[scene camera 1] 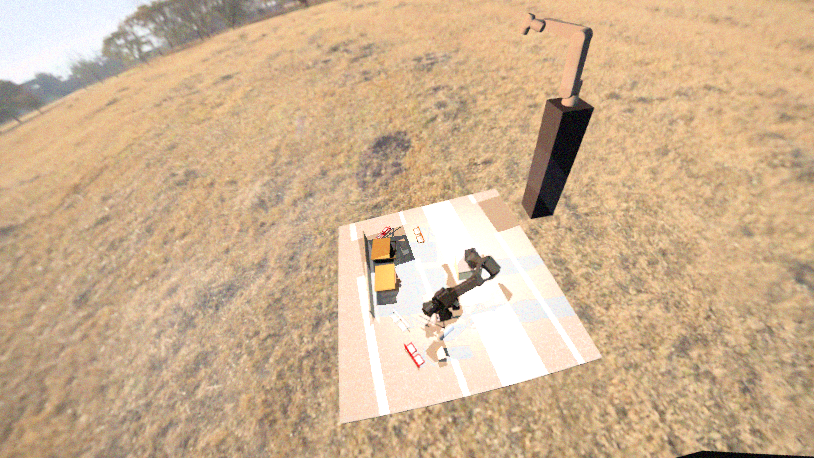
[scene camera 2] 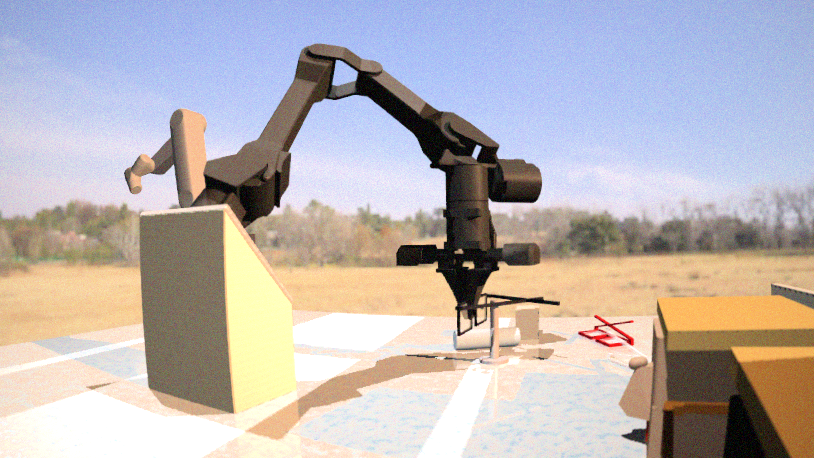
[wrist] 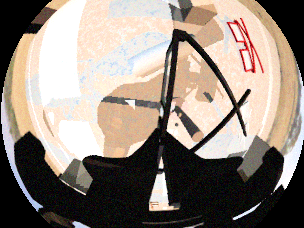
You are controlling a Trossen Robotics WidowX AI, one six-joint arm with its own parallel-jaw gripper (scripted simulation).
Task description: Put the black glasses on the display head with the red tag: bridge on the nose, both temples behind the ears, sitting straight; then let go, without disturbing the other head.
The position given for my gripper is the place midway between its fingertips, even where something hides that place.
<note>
I see my gripper (scene camera 2: 468, 319).
My gripper is seen too in the wrist view (wrist: 159, 131).
</note>
